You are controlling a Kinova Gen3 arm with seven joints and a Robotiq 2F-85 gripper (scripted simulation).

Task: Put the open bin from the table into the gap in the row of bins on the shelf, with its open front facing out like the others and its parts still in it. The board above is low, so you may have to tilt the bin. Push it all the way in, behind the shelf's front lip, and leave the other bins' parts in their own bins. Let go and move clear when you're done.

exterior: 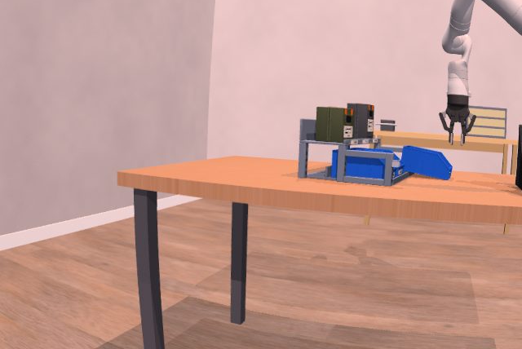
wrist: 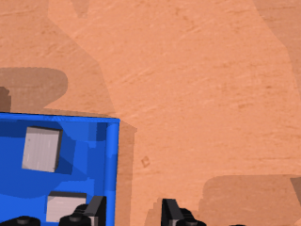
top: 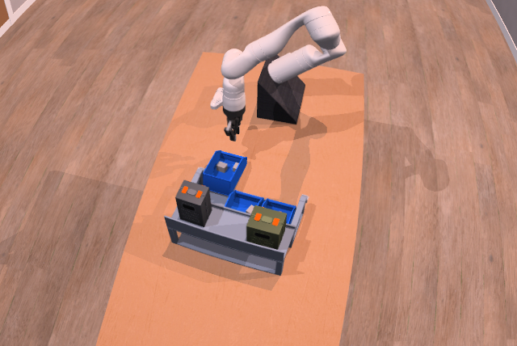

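Now: the grey block 70 mm ahead of my hand, 40 mm to the right of it and 100 mm below it. The rest, counted from my hand: grey shelf (300 mm ahead, 60 mm to the left, 60 mm below); dark grey box (340 mm ahead, 70 mm to the right, 40 mm above); olive box (380 mm ahead, 160 mm to the left, 20 mm above).
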